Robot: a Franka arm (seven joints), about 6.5 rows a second.
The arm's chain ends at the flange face. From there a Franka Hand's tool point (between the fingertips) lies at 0.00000 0.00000 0.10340 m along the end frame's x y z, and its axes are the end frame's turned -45 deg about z.
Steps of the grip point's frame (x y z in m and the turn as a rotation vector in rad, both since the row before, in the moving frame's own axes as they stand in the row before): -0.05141, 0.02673, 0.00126, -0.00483, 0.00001, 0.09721; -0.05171, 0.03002, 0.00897, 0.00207, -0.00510, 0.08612; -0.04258, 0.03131, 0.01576, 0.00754, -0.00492, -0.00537; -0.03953, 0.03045, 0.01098, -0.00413, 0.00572, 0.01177; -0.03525, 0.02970, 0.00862, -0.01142, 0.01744, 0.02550; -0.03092, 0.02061, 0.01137, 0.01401, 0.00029, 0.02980; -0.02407, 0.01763, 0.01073, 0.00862, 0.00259, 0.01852; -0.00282, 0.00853, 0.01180, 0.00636, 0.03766, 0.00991; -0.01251, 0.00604, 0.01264, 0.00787, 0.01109, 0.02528
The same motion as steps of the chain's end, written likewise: -0.01779, 0.05488, 0.00126, -0.00341, 0.00342, 0.09721; -0.01480, 0.05759, 0.00897, -0.00214, -0.00507, 0.08612; -0.00706, 0.05244, 0.01576, 0.00185, -0.00881, -0.00537; -0.00714, 0.04960, 0.01098, 0.00112, 0.00697, 0.01177; -0.00604, 0.04634, 0.00864, 0.00426, 0.02041, 0.02550; -0.00630, 0.03750, 0.01138, 0.01011, -0.00970, 0.02980; -0.00412, 0.03031, 0.01073, 0.00793, -0.00426, 0.01852; 0.00173, 0.01123, 0.01188, 0.03113, 0.02213, 0.00991; -0.00483, 0.01450, 0.01265, 0.01341, 0.00228, 0.02528
